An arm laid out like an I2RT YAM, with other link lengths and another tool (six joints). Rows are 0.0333 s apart.
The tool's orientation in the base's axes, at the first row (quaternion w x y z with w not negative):
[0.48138, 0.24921, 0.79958, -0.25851]
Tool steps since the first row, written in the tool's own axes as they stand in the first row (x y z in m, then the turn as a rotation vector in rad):
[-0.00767, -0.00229, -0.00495, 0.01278, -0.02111, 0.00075]
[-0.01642, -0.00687, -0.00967, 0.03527, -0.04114, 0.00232]
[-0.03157, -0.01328, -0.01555, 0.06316, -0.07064, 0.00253]
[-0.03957, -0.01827, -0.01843, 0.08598, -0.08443, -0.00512]
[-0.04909, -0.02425, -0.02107, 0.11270, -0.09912, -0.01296]
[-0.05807, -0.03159, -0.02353, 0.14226, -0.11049, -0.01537]
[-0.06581, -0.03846, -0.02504, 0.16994, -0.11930, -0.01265]
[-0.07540, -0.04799, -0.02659, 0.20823, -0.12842, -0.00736]
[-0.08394, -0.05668, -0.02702, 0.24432, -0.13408, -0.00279]
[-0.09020, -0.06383, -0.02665, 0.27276, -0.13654, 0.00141]
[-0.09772, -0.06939, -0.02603, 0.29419, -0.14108, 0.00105]
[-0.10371, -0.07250, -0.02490, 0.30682, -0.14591, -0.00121]
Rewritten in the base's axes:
[-0.00149, 0.00039, 0.00928, -0.01846, -0.01424, -0.00813]
[-0.00388, -0.00124, 0.01984, -0.03969, -0.02677, -0.02549]
[-0.00555, -0.00442, 0.03694, -0.07015, -0.04463, -0.04552]
[-0.00733, -0.00744, 0.04615, -0.09340, -0.04645, -0.06056]
[-0.00896, -0.01158, 0.05681, -0.11895, -0.04823, -0.07886]
[-0.01159, -0.01676, 0.06715, -0.14004, -0.05067, -0.10248]
[-0.01381, -0.02203, 0.07590, -0.15542, -0.05484, -0.12693]
[-0.01702, -0.02953, 0.08680, -0.17372, -0.05934, -0.16189]
[-0.01940, -0.03697, 0.09615, -0.18933, -0.06112, -0.19518]
[-0.02121, -0.04346, 0.10287, -0.19996, -0.06143, -0.22200]
[-0.02132, -0.04911, 0.11034, -0.21197, -0.06136, -0.24033]
[-0.02014, -0.05306, 0.11581, -0.22175, -0.06158, -0.24993]

